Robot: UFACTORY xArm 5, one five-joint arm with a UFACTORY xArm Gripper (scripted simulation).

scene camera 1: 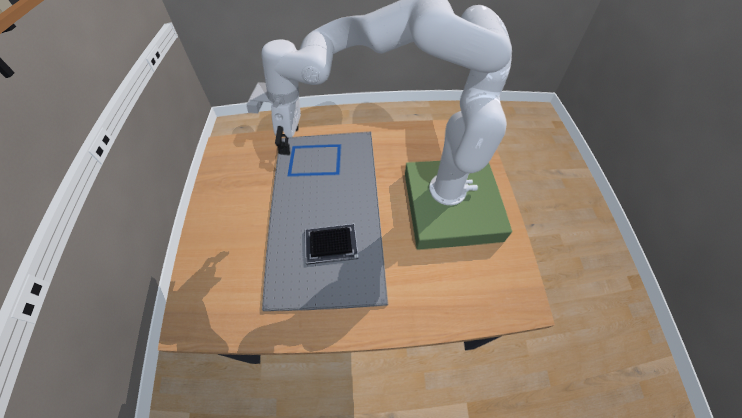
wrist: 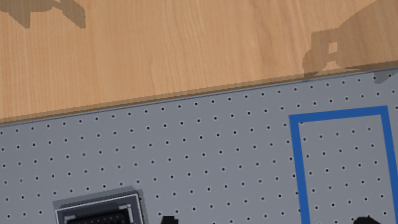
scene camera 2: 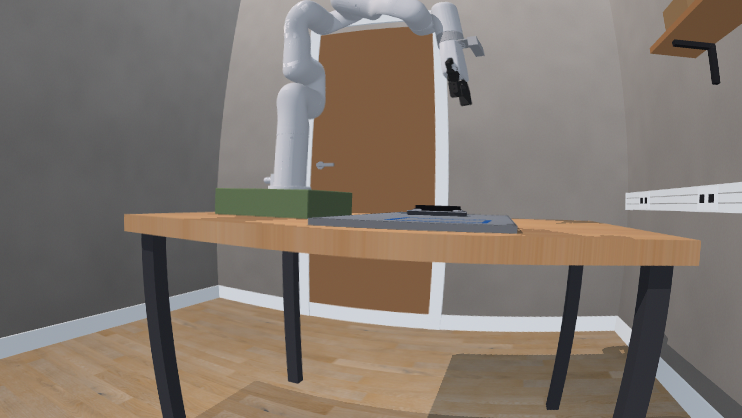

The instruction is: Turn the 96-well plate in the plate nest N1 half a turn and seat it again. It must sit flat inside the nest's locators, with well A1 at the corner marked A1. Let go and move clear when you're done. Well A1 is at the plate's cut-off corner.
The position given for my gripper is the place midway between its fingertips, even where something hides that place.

In view: my gripper [scene camera 2: 461, 101] and a black 96-well plate [scene camera 1: 332, 242].
My gripper also shows in scene camera 1 [scene camera 1: 288, 141].
